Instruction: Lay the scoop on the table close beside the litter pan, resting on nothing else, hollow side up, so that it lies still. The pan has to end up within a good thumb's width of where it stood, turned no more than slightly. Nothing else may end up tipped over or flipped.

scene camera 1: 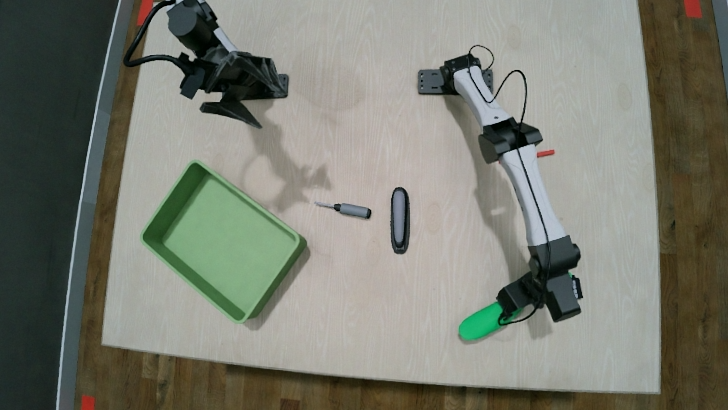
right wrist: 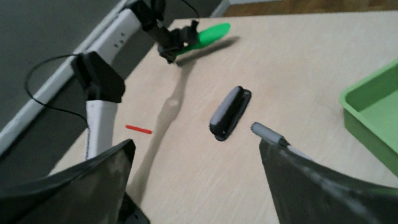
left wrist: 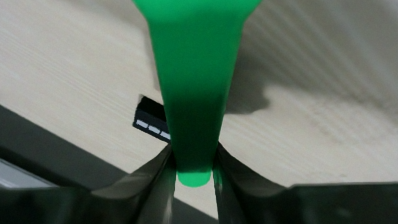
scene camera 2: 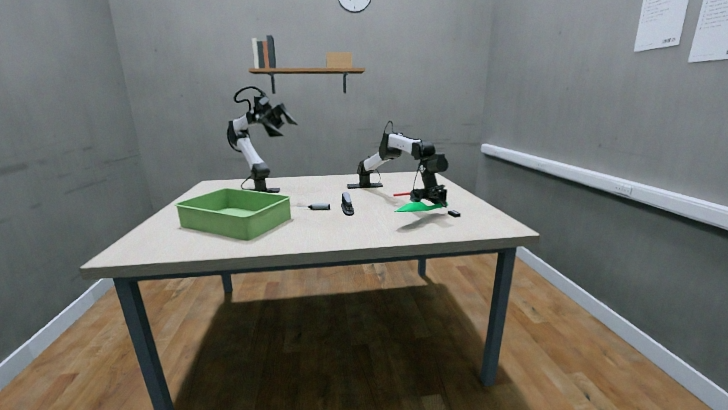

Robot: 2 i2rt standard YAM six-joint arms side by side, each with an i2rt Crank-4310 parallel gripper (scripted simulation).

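Green scoop [left wrist: 195,55]. Small black block [left wrist: 149,117]. Stapler [scene camera 1: 399,222], also [right wrist: 224,118]; out of frame in the left wrist view. Left gripper [left wrist: 194,141]. Right gripper [scene camera 1: 272,112], also [right wrist: 197,141].
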